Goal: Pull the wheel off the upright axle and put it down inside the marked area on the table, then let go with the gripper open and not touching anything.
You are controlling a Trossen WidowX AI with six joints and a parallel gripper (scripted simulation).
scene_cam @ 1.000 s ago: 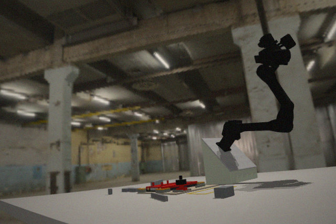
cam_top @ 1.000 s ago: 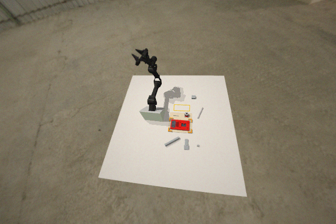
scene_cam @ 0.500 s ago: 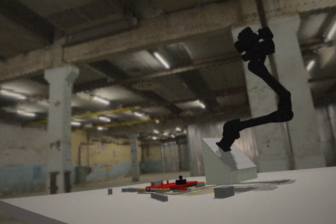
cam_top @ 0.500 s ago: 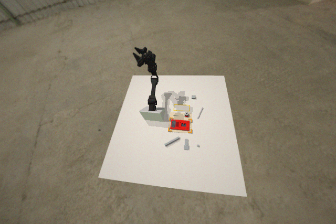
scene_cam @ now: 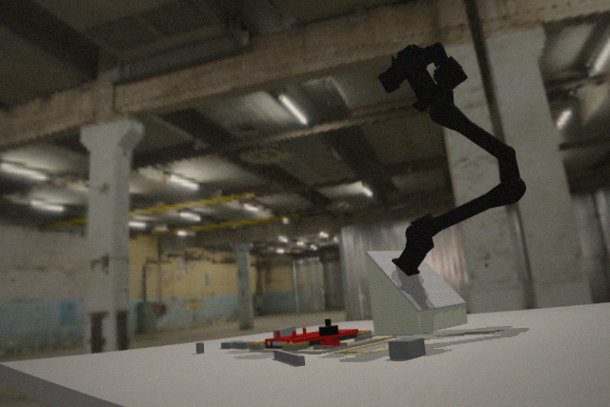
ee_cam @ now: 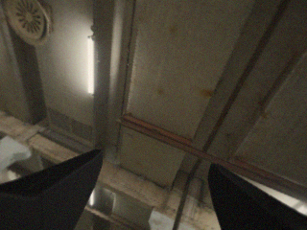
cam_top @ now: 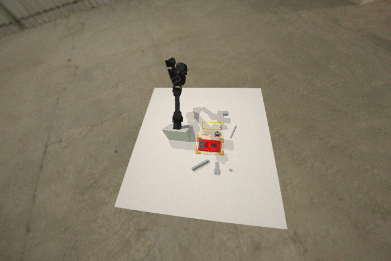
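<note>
Right now the wheel is 71 cm below my gripper tip, 31 cm ahead of it and 10 cm to the right of it. Round my gripper tip: black axle 72 cm below, 31 cm ahead, 10 cm to the right.
</note>
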